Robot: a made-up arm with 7 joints. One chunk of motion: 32 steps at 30 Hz.
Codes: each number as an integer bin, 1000 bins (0 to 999) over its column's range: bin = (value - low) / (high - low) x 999, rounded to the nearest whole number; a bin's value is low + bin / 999 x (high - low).
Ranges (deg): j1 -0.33..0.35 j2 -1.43..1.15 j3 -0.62..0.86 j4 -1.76..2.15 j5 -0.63..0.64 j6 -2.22..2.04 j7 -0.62..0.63
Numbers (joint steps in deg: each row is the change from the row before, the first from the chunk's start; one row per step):
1: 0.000 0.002 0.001 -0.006 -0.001 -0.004 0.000
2: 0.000 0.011 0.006 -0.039 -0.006 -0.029 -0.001
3: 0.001 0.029 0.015 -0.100 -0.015 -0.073 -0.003
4: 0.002 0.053 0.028 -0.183 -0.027 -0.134 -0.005
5: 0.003 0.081 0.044 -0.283 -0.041 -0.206 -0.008
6: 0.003 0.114 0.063 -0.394 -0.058 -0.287 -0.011
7: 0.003 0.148 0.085 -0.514 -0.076 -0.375 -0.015
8: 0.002 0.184 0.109 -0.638 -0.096 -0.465 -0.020
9: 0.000 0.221 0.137 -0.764 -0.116 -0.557 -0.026
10: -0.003 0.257 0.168 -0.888 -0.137 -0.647 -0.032
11: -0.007 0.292 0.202 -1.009 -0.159 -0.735 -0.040
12: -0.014 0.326 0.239 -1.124 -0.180 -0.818 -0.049
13: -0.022 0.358 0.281 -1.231 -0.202 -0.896 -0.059
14: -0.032 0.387 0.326 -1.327 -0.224 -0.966 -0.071
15: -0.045 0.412 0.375 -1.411 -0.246 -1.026 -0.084
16: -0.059 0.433 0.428 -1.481 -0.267 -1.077 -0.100
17: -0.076 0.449 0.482 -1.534 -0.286 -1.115 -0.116
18: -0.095 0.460 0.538 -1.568 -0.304 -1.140 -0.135
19: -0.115 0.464 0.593 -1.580 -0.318 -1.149 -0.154
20: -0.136 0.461 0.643 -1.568 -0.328 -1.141 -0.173
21: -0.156 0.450 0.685 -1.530 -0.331 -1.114 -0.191
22: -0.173 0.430 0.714 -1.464 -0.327 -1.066 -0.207
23: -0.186 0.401 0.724 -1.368 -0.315 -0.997 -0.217
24: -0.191 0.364 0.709 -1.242 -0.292 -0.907 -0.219
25: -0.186 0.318 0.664 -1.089 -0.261 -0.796 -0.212
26: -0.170 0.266 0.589 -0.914 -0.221 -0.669 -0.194
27: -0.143 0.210 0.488 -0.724 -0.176 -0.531 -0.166
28: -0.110 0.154 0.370 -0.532 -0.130 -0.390 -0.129
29: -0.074 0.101 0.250 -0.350 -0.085 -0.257 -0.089
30: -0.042 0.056 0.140 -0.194 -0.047 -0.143 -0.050
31: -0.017 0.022 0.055 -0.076 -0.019 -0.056 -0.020
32: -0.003 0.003 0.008 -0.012 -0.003 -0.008 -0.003
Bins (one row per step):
1: 485 554 419 448 495 520 496
2: 485 558 423 440 491 514 495
3: 486 565 429 424 484 503 493
4: 488 574 437 403 474 489 492
5: 489 585 448 377 463 472 489
6: 489 598 461 349 450 453 487
7: 489 611 476 318 436 433 484
8: 488 625 492 287 420 412 480
9: 485 639 511 254 404 390 475
10: 480 653 532 223 388 369 470
11: 475 667 555 192 370 348 464
12: 464 680 580 162 354 329 456
13: 452 692 608 135 337 310 448
14: 438 704 639 111 319 294 439
15: 419 713 672 89 302 280 428
16: 398 721 707 71 286 268 416
17: 373 728 744 58 271 259 403
18: 345 732 782 49 256 253 388
19: 316 733 819 46 245 251 372
20: 285 732 853 49 238 253 357
21: 256 728 881 59 235 259 343
22: 231 720 900 76 238 271 330
23: 212 709 907 100 248 287 322
24: 204 695 897 132 266 308 320
25: 212 677 867 171 290 334 326
26: 235 657 816 216 322 364 340
27: 275 635 748 265 357 396 363
28: 323 613 668 314 393 429 392
29: 376 593 587 360 429 460 424
30: 423 575 513 400 459 487 456
31: 460 562 456 430 481 507 480
32: 480 555 424 447 493 519 493

